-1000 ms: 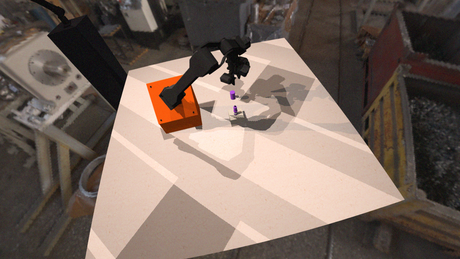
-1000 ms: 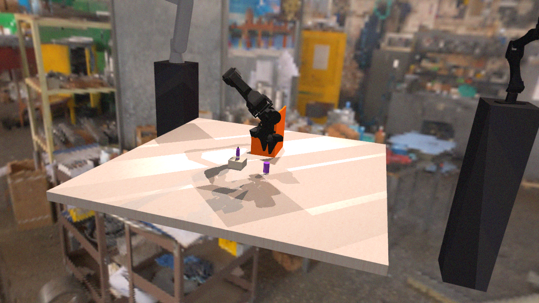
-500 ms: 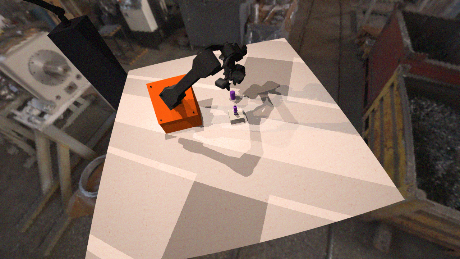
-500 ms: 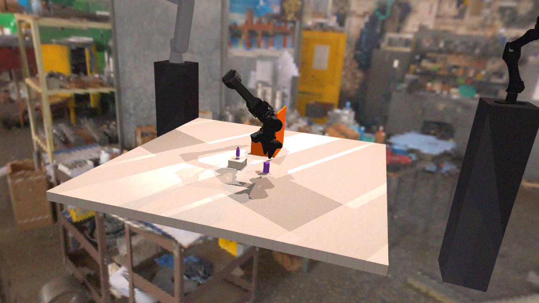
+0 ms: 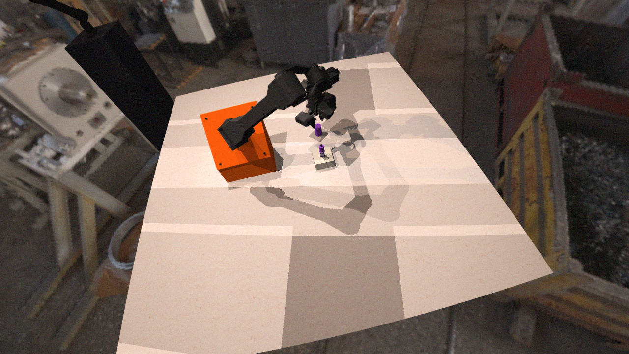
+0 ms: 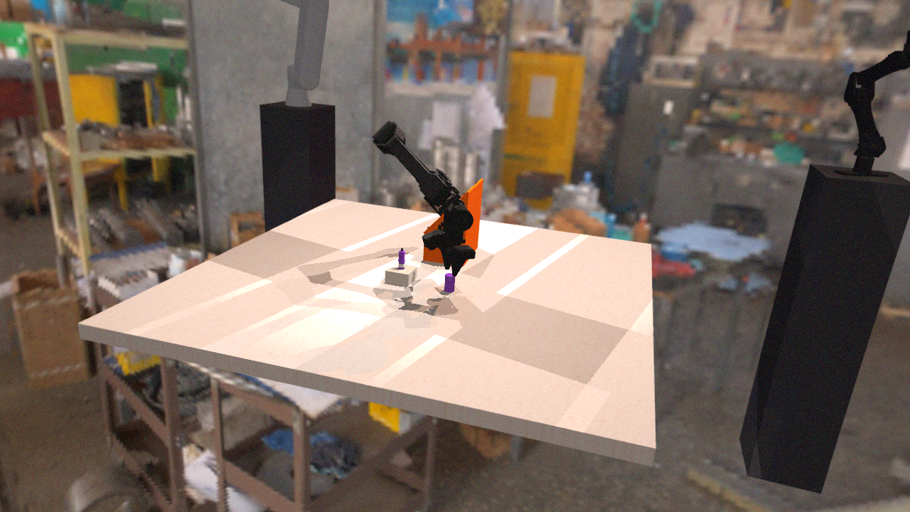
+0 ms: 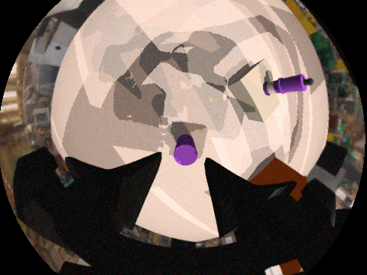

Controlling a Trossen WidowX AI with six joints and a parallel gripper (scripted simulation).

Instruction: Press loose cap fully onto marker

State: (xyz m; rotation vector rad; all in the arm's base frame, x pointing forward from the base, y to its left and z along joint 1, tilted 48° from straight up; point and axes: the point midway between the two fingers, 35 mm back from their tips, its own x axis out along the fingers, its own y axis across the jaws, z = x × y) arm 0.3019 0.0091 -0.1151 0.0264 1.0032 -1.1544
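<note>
The purple cap is 3 cm below my gripper tip. Also, from my gripper tip: grey holder block (1 cm behind, 16 cm to the right, 4 cm below).
</note>
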